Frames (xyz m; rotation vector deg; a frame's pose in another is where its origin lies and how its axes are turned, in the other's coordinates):
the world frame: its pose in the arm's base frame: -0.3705 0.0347 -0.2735 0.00 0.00 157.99
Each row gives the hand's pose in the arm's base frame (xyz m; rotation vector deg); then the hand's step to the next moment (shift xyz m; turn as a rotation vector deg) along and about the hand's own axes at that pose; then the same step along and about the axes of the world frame.
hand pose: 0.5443 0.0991 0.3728 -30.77 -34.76 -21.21
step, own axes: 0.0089 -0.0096 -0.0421 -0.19 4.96 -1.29
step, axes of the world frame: -0.0316 0.0232 -0.0201 -1.35 -4.07 -2.82
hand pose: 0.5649 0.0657 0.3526 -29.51 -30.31 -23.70
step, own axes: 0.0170 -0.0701 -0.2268 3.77 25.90 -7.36
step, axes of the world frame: -0.1275 0.1496 -0.1342 -11.30 -21.36 -12.46
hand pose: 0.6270 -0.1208 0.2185 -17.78 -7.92 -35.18
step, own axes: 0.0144 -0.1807 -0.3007 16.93 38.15 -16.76
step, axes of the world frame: -0.0147 0.2589 -0.2367 -28.43 -27.46 -21.47
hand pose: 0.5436 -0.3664 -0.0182 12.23 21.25 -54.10
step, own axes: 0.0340 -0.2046 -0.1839 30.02 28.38 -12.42
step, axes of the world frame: 0.1455 0.1456 -0.1856 -34.60 -11.80 -22.90
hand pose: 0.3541 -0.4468 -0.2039 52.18 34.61 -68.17
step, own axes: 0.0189 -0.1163 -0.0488 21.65 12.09 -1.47
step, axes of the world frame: 0.1028 0.0200 -0.0728 -19.82 1.36 -14.91
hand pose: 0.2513 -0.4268 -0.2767 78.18 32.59 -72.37
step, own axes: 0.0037 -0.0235 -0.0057 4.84 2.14 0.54
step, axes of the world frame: 0.0201 -0.0025 -0.0138 -3.93 1.21 -3.37
